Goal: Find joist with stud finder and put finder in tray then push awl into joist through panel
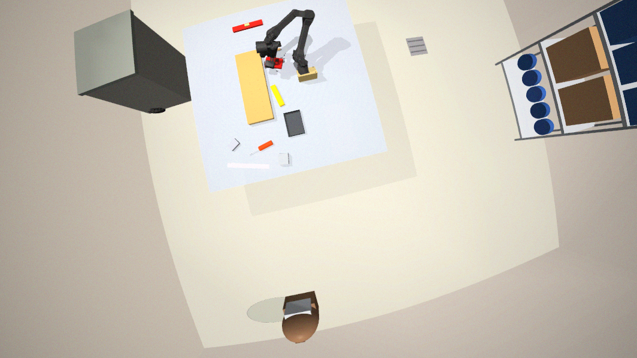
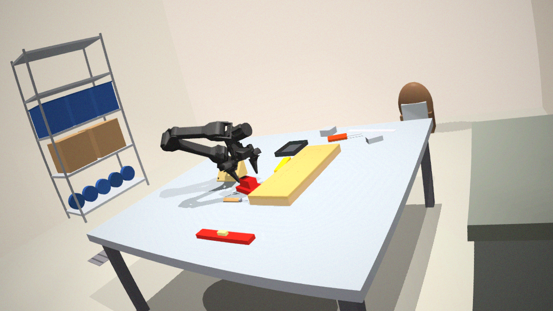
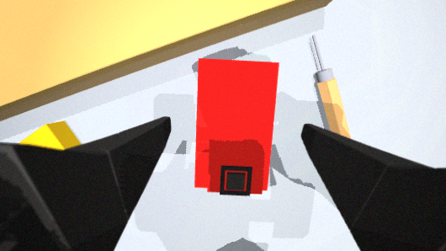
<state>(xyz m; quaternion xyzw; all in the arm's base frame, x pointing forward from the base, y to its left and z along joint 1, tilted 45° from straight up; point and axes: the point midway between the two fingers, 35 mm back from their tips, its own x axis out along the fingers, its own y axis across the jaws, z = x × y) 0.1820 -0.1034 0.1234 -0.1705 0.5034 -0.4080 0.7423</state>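
Now: the red stud finder 20 mm behind my gripper tip, 10 mm to the left of it and 20 mm below it. From my gripper tip the other things lie so: awl 10 mm behind, 100 mm to the right, 50 mm below; yellow block 30 mm ahead, 240 mm to the left, 50 mm below; red level 100 mm ahead, 360 mm to the right, 40 mm below.
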